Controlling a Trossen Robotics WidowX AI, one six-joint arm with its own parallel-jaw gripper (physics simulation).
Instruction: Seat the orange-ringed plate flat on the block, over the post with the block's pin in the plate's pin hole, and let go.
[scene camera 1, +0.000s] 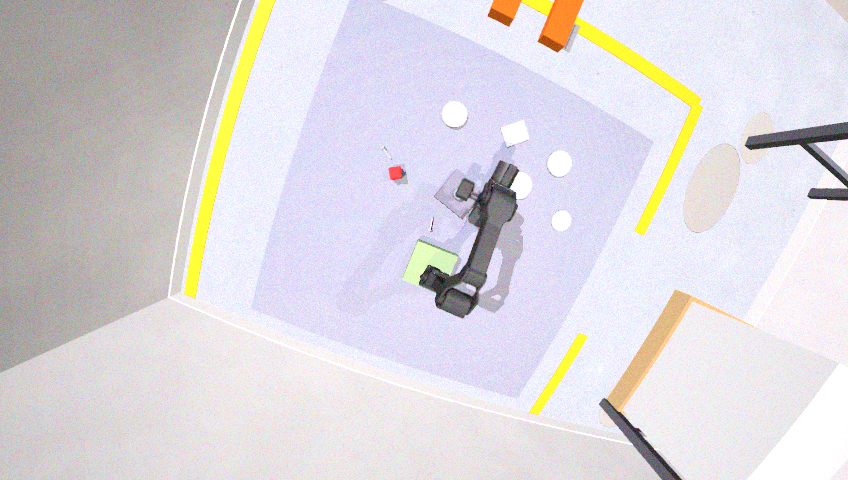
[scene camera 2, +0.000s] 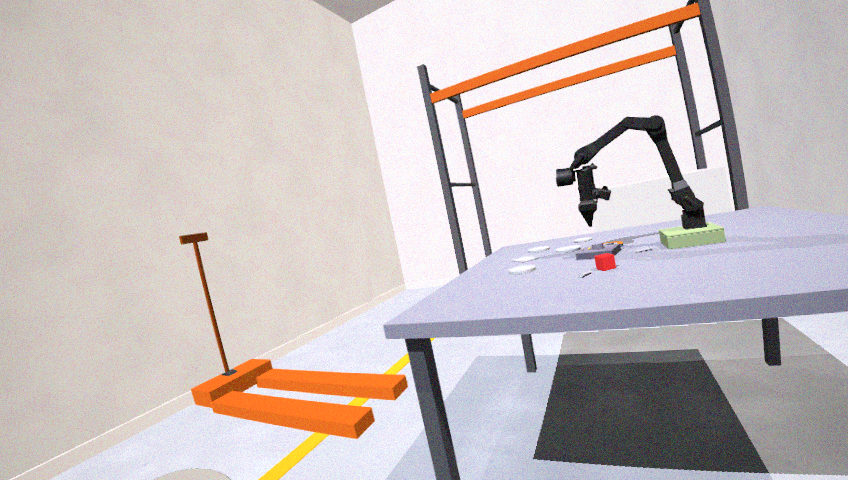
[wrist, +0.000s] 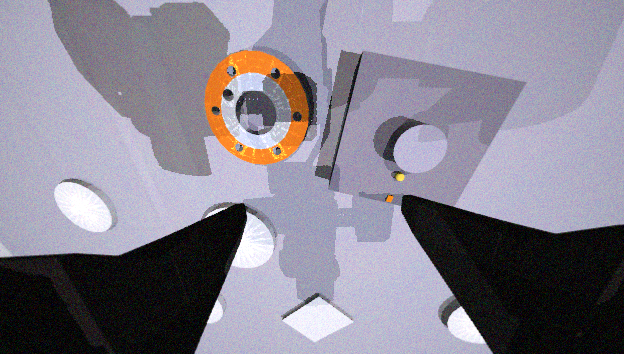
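Where they show: gripper, fingertip midpoint: (scene camera 2: 591, 223) (wrist: 324, 206); arm's base, origin of the base link: (scene camera 1: 431, 275) (scene camera 2: 695, 226).
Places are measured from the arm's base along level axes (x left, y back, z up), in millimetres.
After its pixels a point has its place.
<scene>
The orange-ringed plate (scene camera 2: 614, 242) {x -103, y -278, z -36 mm} (wrist: 252, 61) {x -73, y -252, z -35 mm} lies beside the block, apart from it. It has a silver inner ring, a central opening, several small holes in the orange ring and one hole (wrist: 228, 94) {x -105, y -281, z -45 mm} in the silver ring. The grey square block (scene camera 1: 449, 187) {x 115, y -314, z -22 mm} (scene camera 2: 595, 254) {x 139, y -312, z -31 mm} (wrist: 360, 150) {x 33, y -321, z -22 mm} bears a round post (wrist: 420, 148) {x 76, y -310, z -3 mm} and a small yellow pin (wrist: 400, 177) {x 72, y -341, z -16 mm} next to it; both stand uncovered. My gripper (scene camera 2: 590, 226) {x 5, y -334, z 63 mm} (wrist: 324, 206) {x 5, y -334, z 63 mm} is open and empty, pointing down above the table, apart from plate and block. In scene camera 1 the arm hides the fingers and most of the plate.
White discs (scene camera 1: 454, 114) {x 237, y -546, z -35 mm} (scene camera 1: 559, 163) {x -199, y -622, z -37 mm} (scene camera 1: 561, 220) {x -340, y -449, z -39 mm} (wrist: 85, 205) {x -333, y -441, z -38 mm} and a white square (scene camera 1: 515, 133) {x 10, y -617, z -40 mm} (wrist: 317, 318) {x 12, y -610, z -41 mm} lie on the table (scene camera 2: 476, 297) {x 547, y -574, z -46 mm}. A red cube (scene camera 1: 395, 173) {x 307, y -254, z -6 mm} (scene camera 2: 605, 261) {x 331, y -251, z -20 mm} and two thin small parts (scene camera 1: 386, 152) {x 377, y -303, z -38 mm} (scene camera 1: 431, 224) {x 98, y -163, z -38 mm} lie nearby. The arm stands on a green base (scene camera 1: 429, 255) {x 48, y -63, z 0 mm} (scene camera 2: 693, 236) {x 100, y -14, z -15 mm}.
</scene>
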